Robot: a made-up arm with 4 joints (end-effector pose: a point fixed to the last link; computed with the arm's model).
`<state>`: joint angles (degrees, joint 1 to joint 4).
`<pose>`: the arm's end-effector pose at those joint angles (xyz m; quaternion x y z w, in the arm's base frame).
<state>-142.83 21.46 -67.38 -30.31</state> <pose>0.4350 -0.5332 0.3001 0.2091 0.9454 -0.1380 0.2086</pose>
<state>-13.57 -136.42 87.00 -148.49</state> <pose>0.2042 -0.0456 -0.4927 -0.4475 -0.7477 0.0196 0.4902</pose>
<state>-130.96 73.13 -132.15 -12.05</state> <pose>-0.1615 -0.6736 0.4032 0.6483 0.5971 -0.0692 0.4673</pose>
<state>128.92 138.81 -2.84 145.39</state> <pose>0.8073 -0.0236 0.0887 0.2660 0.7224 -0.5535 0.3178</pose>
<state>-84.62 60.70 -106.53 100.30</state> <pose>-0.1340 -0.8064 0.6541 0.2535 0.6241 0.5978 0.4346</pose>
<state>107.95 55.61 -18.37 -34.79</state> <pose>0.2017 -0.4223 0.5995 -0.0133 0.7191 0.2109 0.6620</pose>
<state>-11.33 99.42 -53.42 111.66</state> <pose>-0.1066 -0.8143 0.7474 0.8517 0.4211 0.1326 0.2823</pose>
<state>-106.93 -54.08 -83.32 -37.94</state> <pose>0.4398 0.0677 0.1085 -0.3950 0.8087 -0.3763 0.2199</pose>
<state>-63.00 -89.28 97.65 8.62</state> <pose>0.0284 -0.6293 0.0992 0.0667 0.1592 0.7066 0.6862</pose>
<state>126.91 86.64 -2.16 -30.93</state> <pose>0.3824 -0.2605 0.4584 -0.1944 0.7864 0.4251 0.4038</pose>
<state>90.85 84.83 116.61 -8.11</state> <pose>0.1157 0.0591 -0.0036 0.6683 -0.7048 0.2007 0.1283</pose>
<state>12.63 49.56 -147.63 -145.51</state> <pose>0.3574 -0.9634 0.3352 0.3105 0.1457 0.9235 0.1716</pose>
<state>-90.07 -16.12 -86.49 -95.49</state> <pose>0.5916 -0.5150 -0.0950 -0.1162 0.6622 -0.7355 0.0837</pose>
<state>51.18 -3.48 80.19 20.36</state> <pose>0.1069 -0.3627 0.5747 -0.0438 0.8952 0.1685 0.4103</pose>
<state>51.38 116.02 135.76 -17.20</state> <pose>0.2069 -0.0301 -0.0821 -0.6263 0.4376 -0.6423 0.0614</pose>
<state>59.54 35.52 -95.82 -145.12</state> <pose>-0.0760 -1.0749 0.1970 0.8439 0.1954 0.3722 0.3333</pose>
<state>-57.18 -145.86 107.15 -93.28</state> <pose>0.5576 -0.0745 0.2176 0.2829 0.7737 0.5601 0.0879</pose>
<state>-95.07 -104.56 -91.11 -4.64</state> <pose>-0.0714 0.2681 0.1944 -0.7886 0.6093 -0.0520 0.0650</pose>
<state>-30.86 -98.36 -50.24 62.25</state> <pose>0.0242 0.4004 0.0506 0.3818 -0.2979 -0.3287 0.8108</pose>
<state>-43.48 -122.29 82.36 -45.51</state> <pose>0.2933 -0.4844 -0.0151 0.5437 0.4497 0.6570 0.2654</pose>
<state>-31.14 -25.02 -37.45 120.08</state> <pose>0.2588 -0.4612 -0.5629 -0.5907 -0.2644 -0.4825 0.5902</pose>
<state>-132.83 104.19 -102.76 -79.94</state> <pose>-0.2532 -0.7175 -0.2511 -0.7680 -0.5480 0.1923 0.2700</pose>
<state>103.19 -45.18 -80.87 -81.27</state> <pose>-0.4835 -0.1564 0.6051 0.5796 -0.1144 -0.4077 0.6963</pose>
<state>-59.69 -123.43 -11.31 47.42</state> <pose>-0.3011 0.2024 -0.1037 0.5804 -0.3970 0.2197 0.6762</pose>
